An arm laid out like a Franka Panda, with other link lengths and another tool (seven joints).
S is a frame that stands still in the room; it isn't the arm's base.
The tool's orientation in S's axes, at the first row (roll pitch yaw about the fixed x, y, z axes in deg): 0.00, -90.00, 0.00
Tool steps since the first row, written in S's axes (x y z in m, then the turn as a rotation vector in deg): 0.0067, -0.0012, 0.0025, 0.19, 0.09, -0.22; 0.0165, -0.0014, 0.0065, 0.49, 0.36, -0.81; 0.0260, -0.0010, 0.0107, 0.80, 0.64, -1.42; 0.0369, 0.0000, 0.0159, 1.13, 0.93, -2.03; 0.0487, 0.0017, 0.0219, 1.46, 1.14, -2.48; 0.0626, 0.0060, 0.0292, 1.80, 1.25, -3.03; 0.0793, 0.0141, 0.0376, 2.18, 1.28, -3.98; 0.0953, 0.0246, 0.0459, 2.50, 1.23, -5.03; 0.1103, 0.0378, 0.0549, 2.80, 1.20, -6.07; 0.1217, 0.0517, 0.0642, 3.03, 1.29, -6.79; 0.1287, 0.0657, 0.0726, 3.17, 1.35, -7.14
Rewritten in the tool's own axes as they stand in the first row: 0.0025, -0.0012, -0.0067, -0.22, 0.09, -0.19; 0.0065, -0.0014, -0.0165, -0.81, 0.36, -0.49; 0.0107, -0.0010, -0.0260, -1.42, 0.64, -0.80; 0.0159, 0.0000, -0.0369, -2.03, 0.93, -1.13; 0.0219, 0.0017, -0.0487, -2.48, 1.14, -1.46; 0.0292, 0.0060, -0.0626, -3.03, 1.25, -1.80; 0.0376, 0.0141, -0.0793, -3.98, 1.28, -2.18; 0.0459, 0.0246, -0.0953, -5.03, 1.23, -2.50; 0.0549, 0.0378, -0.1103, -6.07, 1.20, -2.80; 0.0642, 0.0517, -0.1217, -6.79, 1.29, -3.03; 0.0726, 0.0657, -0.1287, -7.14, 1.35, -3.17
